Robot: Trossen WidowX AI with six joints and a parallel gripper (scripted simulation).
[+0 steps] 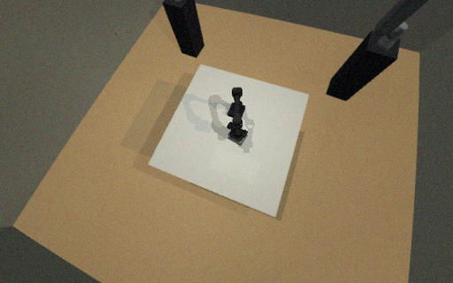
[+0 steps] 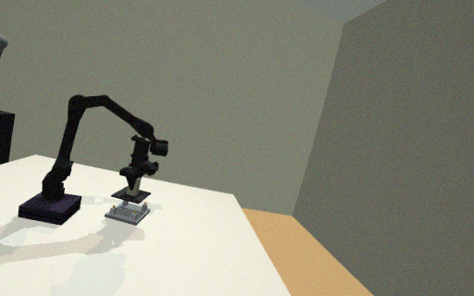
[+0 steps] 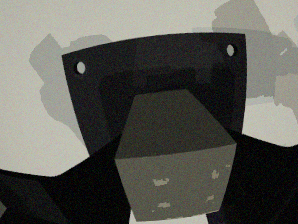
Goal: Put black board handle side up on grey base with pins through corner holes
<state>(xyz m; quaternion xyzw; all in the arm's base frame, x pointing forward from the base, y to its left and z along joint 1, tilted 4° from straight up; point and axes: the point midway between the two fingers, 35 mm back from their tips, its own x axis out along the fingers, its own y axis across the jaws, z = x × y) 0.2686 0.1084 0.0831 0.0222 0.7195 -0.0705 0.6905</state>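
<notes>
Right now my gripper tip is 110 mm above the grey base and 10 mm to the right of it. From my gripper tip the other things lie so: flat black board: 10 mm below.
</notes>
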